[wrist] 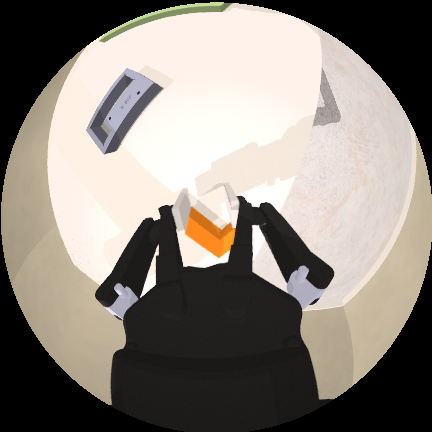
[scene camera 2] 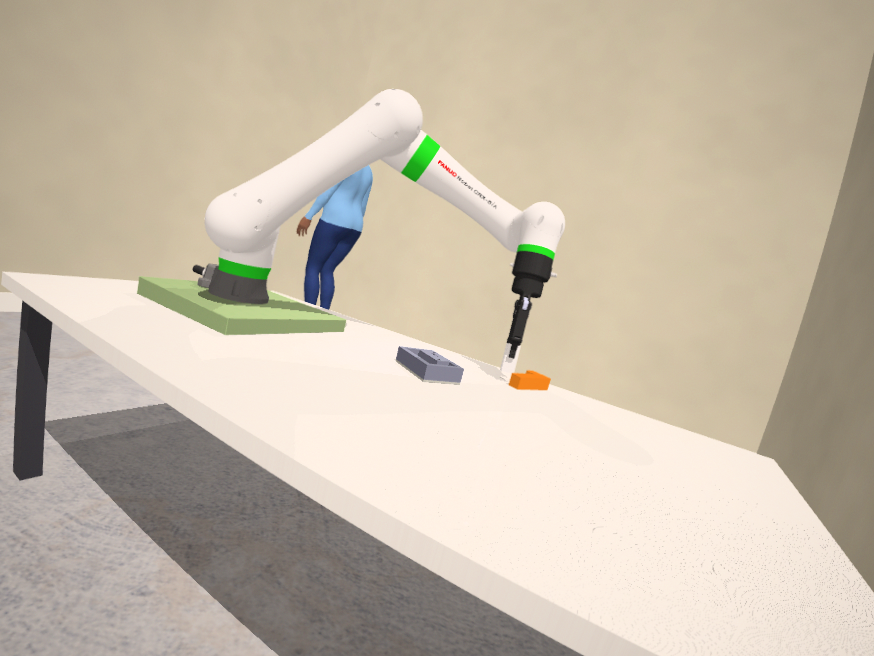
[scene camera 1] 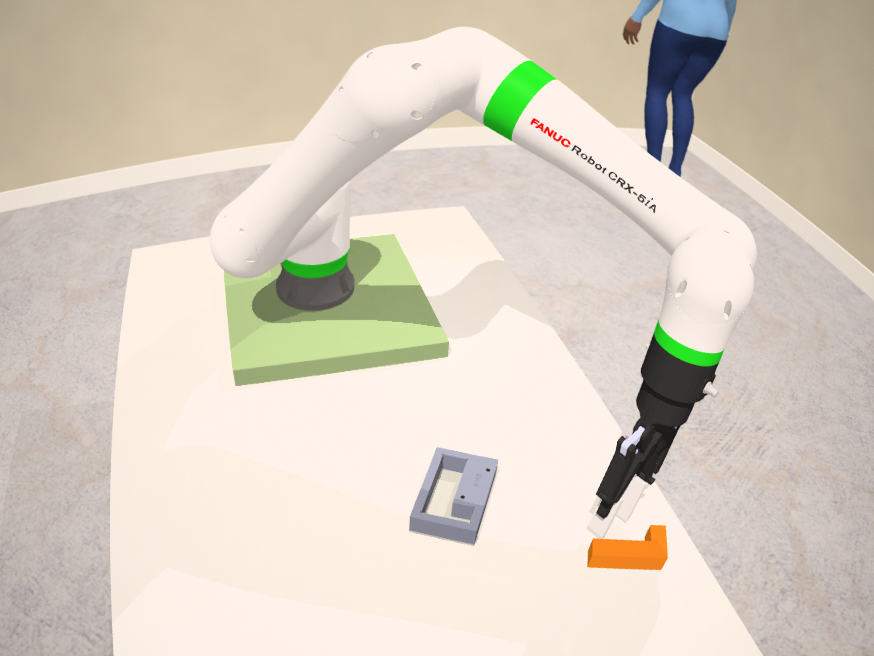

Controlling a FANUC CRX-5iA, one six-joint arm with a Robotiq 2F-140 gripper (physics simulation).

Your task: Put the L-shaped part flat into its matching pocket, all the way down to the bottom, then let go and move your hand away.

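Places are measured from the arm's base along level axes (x ahead, y left, z up), in centimetres.
Where they show: gripper, fingertip midpoint: (wrist: 206,194) (scene camera 2: 506,372) (scene camera 1: 608,522); arm's base at its link origin: (scene camera 2: 238,296) (scene camera 1: 314,287).
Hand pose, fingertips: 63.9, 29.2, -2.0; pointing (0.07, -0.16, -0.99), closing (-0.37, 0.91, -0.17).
Note:
Each offset is from my fingertips to the top centre of the thing, as dx, dy, dz. "spot": to the spot under its first point. Level surfaces: height alone.
The orange L-shaped part @(+4.8, +1.0, +1.1) (scene camera 1: 624,554) (scene camera 2: 529,381) (wrist: 207,239) lies flat on the table. The blue-grey block @(-11.6, -18.9, +1.7) (scene camera 1: 441,531) (scene camera 2: 443,372) (wrist: 132,105) stands on the table between the part and the robot base, and its L-shaped pocket @(spot: -13.6, -19.8, -1.5) (scene camera 1: 443,492) is empty. My gripper (scene camera 1: 614,516) (scene camera 2: 506,368) (wrist: 206,194) is tilted, low over the table beside the part, on the side toward the base. Its fingers are partly drawn together with a clear gap between the pale pads. The black fingers hide the part's right end in the wrist view. No firm hold on the part shows.
The green base plate (scene camera 1: 338,346) (scene camera 2: 282,324) carries the arm at the back left of the white table @(dz -1.9) (scene camera 1: 282,508) (scene camera 2: 423,451). The table's edge runs behind and to the right of the part. A person (scene camera 1: 681,77) (scene camera 2: 338,211) stands on the floor beyond the table.

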